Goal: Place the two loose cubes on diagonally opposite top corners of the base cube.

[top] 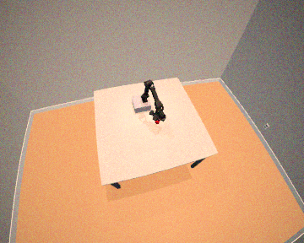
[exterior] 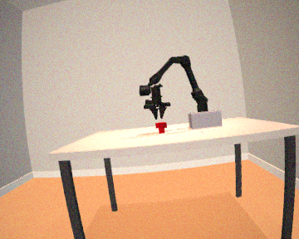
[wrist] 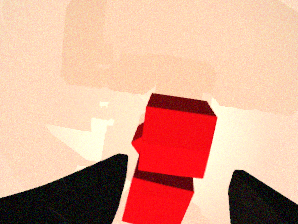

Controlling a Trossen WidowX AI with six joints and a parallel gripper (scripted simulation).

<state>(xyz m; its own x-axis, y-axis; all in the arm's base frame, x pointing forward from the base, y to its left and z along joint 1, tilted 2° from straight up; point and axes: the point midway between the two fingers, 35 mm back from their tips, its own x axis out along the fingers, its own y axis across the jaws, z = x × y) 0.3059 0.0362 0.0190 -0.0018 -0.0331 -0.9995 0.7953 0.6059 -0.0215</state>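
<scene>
Now: gripper tip 20 mm past the red cube, 30 mm to the right of it and 40 mm above it.
</scene>
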